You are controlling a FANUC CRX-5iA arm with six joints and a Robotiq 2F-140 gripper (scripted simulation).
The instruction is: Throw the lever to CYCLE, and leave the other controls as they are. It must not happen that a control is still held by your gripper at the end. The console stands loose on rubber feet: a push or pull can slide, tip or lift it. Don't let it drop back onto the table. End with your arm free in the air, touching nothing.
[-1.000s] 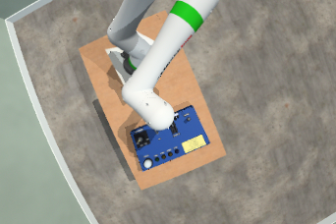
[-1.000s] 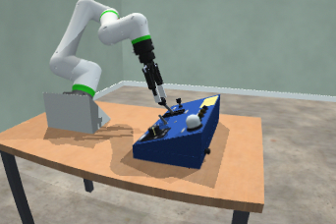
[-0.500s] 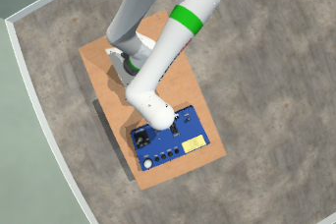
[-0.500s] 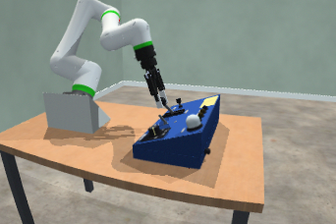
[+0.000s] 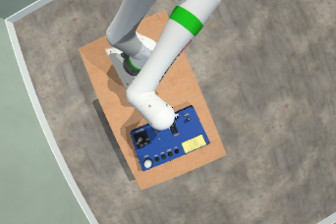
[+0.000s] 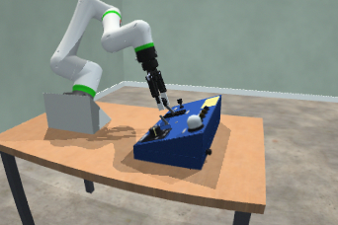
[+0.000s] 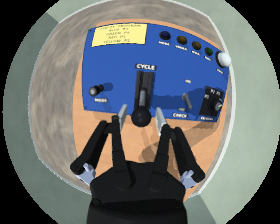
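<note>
The black ball-topped lever lies 30 mm below my hand and 30 mm ahead of it. The rest, counted from my hand: small black toggle 120 mm to the left, 60 mm ahead, 40 mm below; blue sloped console 80 mm ahead, 70 mm to the right, 60 mm below.
</note>
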